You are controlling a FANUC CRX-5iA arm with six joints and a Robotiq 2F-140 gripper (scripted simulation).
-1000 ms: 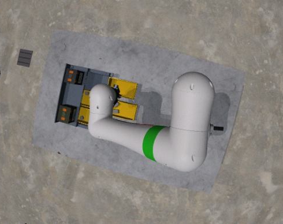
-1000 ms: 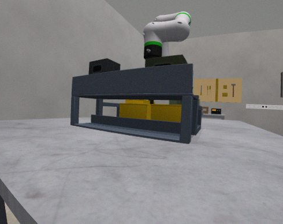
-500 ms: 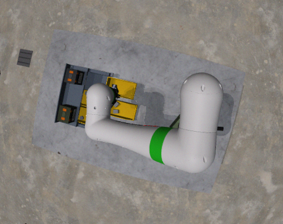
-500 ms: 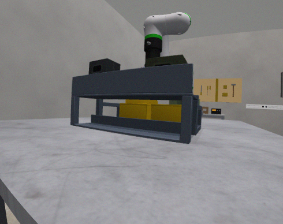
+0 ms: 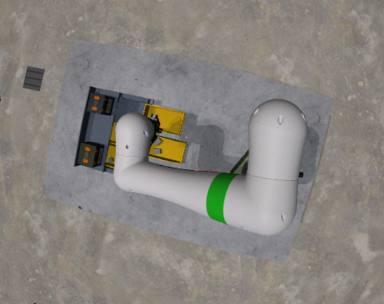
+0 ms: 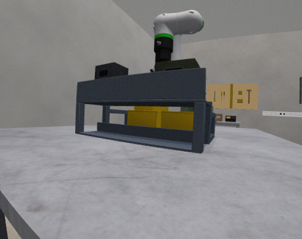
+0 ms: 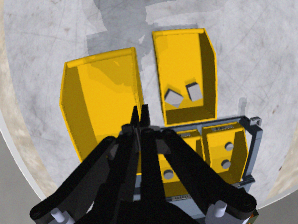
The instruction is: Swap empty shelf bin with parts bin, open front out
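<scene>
Right now my hand is 150 mm above the grey part, 60 mm to the right of it and 30 mm short of it. Also, from my hand: dark shelf: 220 mm ahead, 90 mm below, 30 mm to the left; black box: 270 mm ahead, 100 mm to the right.
</scene>
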